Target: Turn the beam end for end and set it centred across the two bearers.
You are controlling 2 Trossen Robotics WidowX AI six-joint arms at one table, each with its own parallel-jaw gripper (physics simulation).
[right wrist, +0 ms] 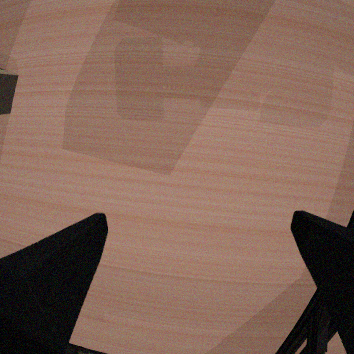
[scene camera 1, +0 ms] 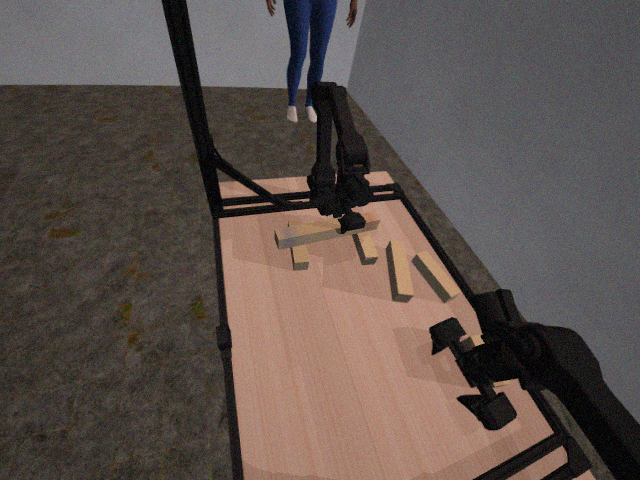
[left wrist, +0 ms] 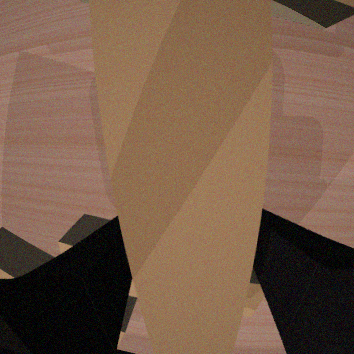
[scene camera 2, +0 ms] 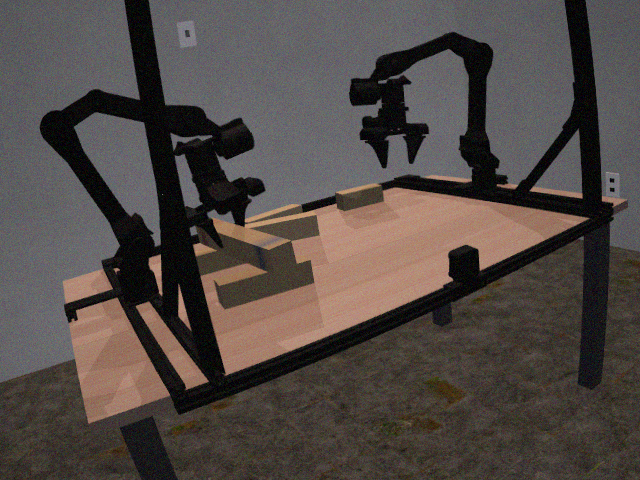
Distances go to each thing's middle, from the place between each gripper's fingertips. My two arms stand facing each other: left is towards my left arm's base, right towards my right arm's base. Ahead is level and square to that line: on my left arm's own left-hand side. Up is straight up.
My right gripper is now 470 mm to the right of the beam [left wrist: 185,100], 100 mm past it and 50 mm above it.
Right now the beam is 40 mm behind my left hand and 10 mm above it.
